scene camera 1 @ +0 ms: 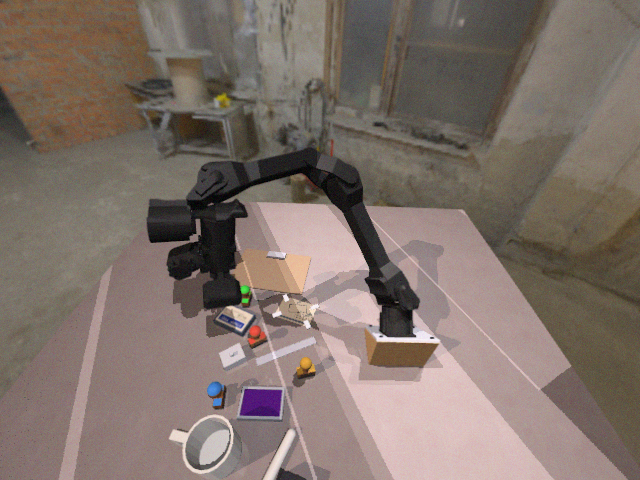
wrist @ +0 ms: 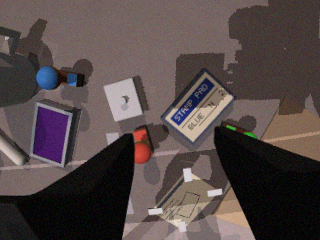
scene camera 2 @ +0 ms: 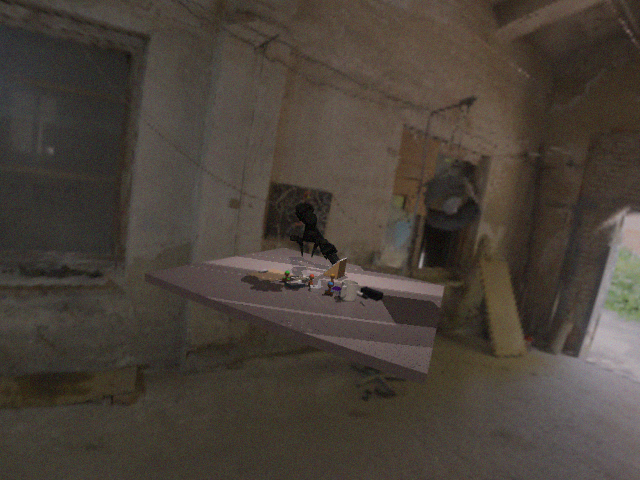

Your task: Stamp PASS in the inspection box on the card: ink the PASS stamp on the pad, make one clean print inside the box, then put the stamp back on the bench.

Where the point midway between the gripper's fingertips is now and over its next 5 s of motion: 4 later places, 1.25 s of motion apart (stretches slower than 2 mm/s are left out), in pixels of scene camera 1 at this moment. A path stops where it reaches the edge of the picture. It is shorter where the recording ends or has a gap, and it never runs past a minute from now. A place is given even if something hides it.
My gripper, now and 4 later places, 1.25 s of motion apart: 219, 295; 244, 288; 246, 296; 245, 292; 243, 288
